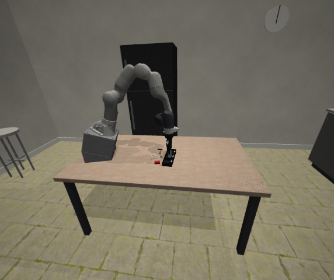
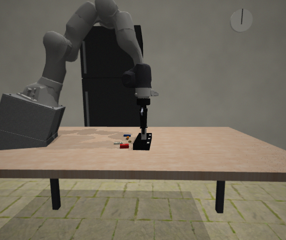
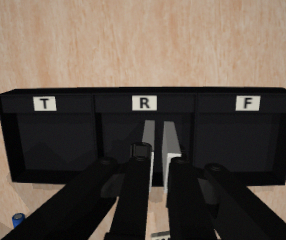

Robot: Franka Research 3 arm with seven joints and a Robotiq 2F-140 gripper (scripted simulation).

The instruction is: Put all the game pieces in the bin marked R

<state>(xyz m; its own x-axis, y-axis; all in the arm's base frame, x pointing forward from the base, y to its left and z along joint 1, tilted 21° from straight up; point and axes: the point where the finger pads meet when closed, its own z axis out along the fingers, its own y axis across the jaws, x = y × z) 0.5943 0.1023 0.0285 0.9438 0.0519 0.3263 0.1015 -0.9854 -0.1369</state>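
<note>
My gripper is now 40 mm above the black bin row and 10 mm to the right of it. Round my hand: white domino (140 mm behind, 50 mm below, 40 mm to the right); then red block (90 mm to the right, 70 mm behind, 50 mm below); then brass nut (90 mm behind, 50 mm below, 10 mm to the left).
</note>
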